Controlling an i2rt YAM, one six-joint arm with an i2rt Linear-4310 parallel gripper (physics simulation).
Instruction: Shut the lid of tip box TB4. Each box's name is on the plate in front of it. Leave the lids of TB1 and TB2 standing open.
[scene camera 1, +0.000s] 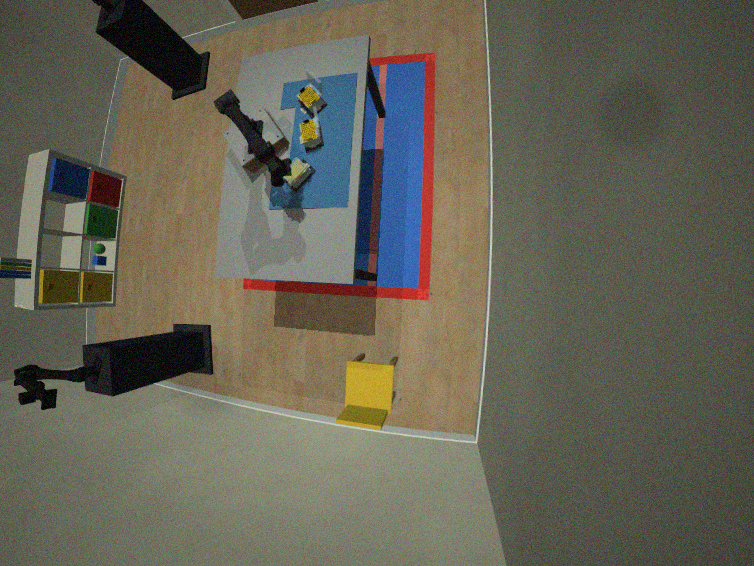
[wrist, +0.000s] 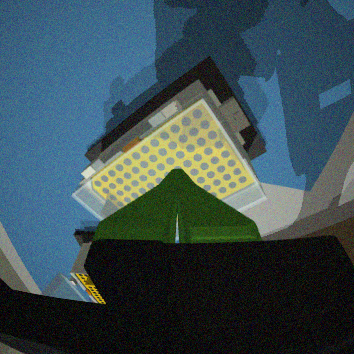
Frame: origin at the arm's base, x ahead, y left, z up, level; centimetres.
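Seen in the pictures: gripper, fingertip midpoint: (scene camera 1: 291, 174) (wrist: 176, 177).
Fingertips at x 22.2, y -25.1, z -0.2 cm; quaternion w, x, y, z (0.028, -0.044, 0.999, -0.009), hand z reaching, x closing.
Pixels of each thing's top centre, then the offset from my fingertips to it. Level surfaces: height alone.
- lowest tip box at its top centre: (wrist: 174, 208) (scene camera 1: 291, 168) dz -0.7, dx -0.1, dy +3.3 cm
- middle box at its top centre: (scene camera 1: 307, 129) dz -0.9, dx +7.9, dy +24.3 cm
- top box at its top centre: (scene camera 1: 307, 94) dz -0.9, dx +7.4, dy +45.3 cm
- blue mat at its surface level: dz -8.4 cm
- grey table at its surface level: dz -8.7 cm
Three tip boxes stand in a row on the blue mat. The lowest tip box (scene camera 1: 300, 173) (wrist: 167, 160) is at the gripper; its clear lid lies over the yellow tip rack, which looks pale through it. Whether the lid is fully down cannot be told. The middle box (scene camera 1: 310, 130) and the top box (scene camera 1: 309, 96) show bright yellow, uncovered racks, with clear lids standing open. The name plates cannot be read. My gripper (scene camera 1: 288, 174) (wrist: 176, 177) is shut and empty, its green fingertips over the near part of the lowest box and hiding some of it.
The blue mat (scene camera 1: 331, 182) (wrist: 60, 75) lies on the grey table (scene camera 1: 322, 243). The middle box also shows partly at the lower left of the wrist view (wrist: 91, 288). The arm's base stands left of the mat. A yellow chair (scene camera 1: 369, 386) stands away from the table.
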